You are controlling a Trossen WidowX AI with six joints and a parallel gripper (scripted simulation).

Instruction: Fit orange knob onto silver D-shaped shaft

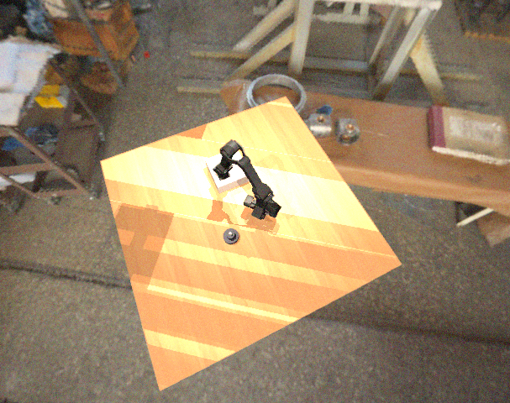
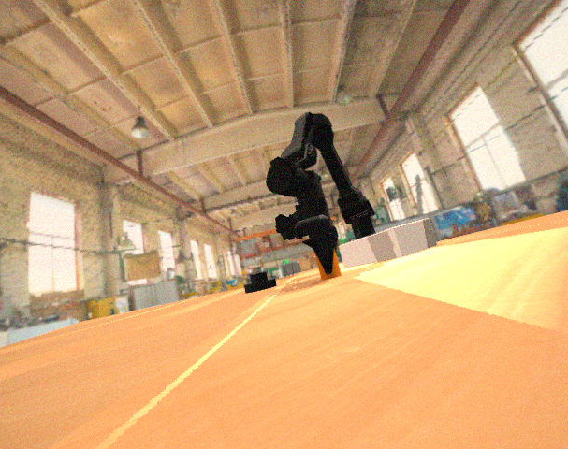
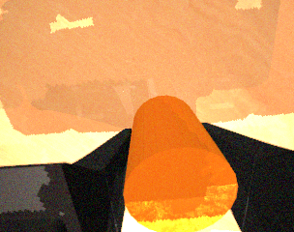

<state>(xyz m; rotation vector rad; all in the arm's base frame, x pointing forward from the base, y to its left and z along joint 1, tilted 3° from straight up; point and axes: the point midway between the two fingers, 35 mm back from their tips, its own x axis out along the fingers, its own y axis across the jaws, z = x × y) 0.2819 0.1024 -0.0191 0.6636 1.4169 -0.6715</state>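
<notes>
The orange knob is 30 mm above my gripper tip. The rest, counted from my gripper tip: round dark pedestal: 60 mm ahead, 210 mm to the right, 20 mm above.
</notes>
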